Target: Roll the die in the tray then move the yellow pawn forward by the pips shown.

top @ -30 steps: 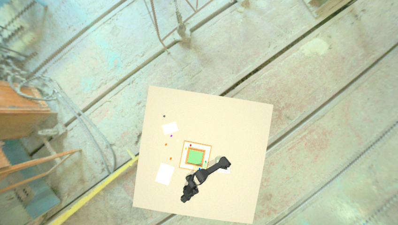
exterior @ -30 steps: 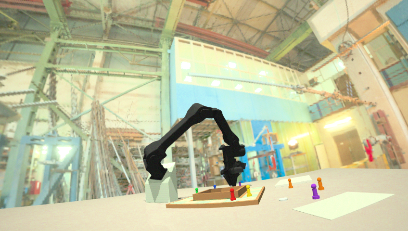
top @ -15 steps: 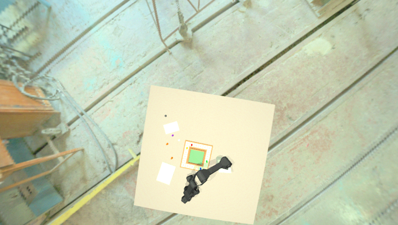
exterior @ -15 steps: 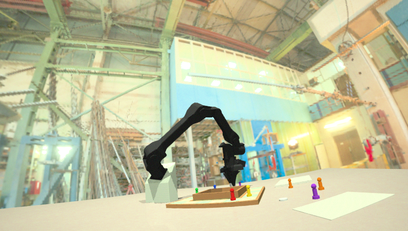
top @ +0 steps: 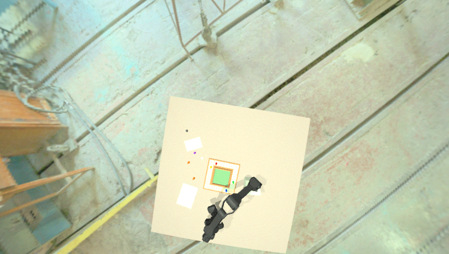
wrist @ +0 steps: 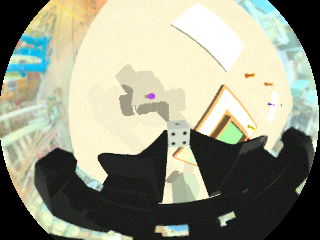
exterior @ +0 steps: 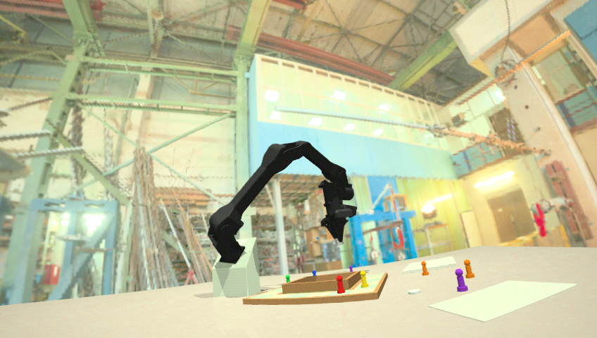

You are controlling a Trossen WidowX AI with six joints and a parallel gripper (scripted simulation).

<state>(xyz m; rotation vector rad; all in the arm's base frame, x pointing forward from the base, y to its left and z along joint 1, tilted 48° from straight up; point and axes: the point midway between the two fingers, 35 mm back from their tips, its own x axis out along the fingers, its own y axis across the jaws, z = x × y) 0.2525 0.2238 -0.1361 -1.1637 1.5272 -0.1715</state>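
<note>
Now: gripper tip 12 cm short of the yellow pawn, 31 cm to the left of it and 10 cm above it. Also, from my gripper tip: white die (right at my gripper tip); green pawn (10 cm behind, 22 cm to the right, 10 cm below); blue pawn (6 cm behind, 13 cm to the right, 10 cm below).
</note>
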